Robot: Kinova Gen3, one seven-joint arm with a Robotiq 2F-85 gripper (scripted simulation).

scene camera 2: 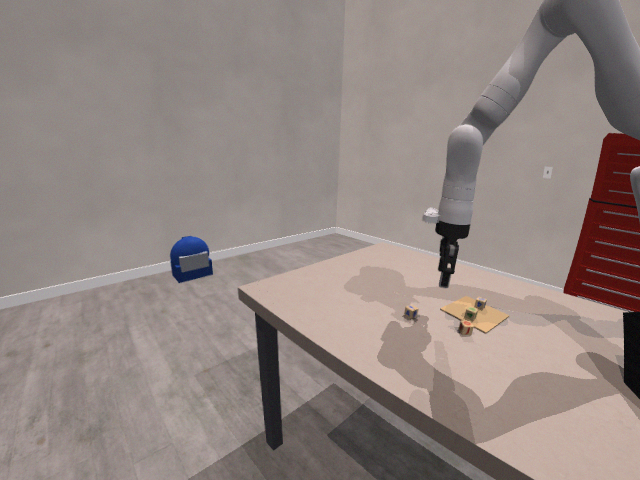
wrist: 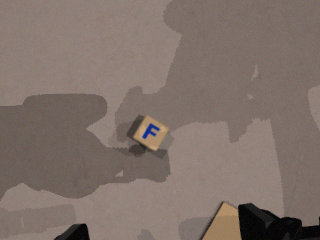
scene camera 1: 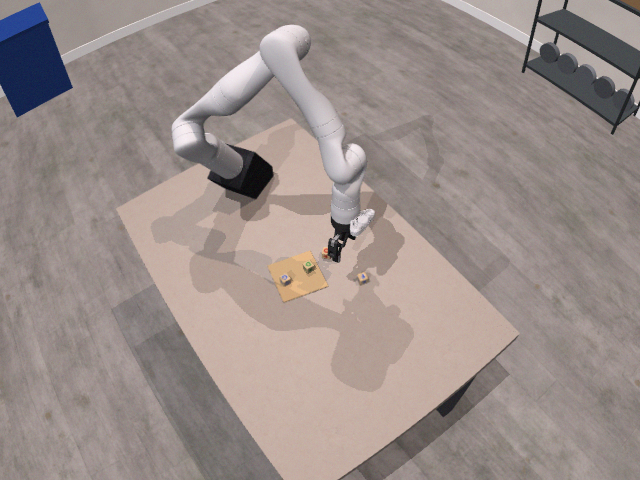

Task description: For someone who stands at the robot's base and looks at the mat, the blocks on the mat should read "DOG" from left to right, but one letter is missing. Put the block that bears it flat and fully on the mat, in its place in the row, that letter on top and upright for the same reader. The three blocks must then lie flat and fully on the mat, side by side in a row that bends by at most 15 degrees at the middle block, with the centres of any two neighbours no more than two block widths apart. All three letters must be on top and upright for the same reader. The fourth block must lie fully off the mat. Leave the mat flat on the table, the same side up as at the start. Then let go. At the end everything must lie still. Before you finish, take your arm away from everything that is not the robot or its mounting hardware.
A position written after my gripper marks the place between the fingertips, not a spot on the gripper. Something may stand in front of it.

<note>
I see my gripper (scene camera 2: 442, 278), a mat (scene camera 1: 302, 283) and a block (wrist: 150, 133).
The mat shows as well in scene camera 2 (scene camera 2: 488, 318).
</note>
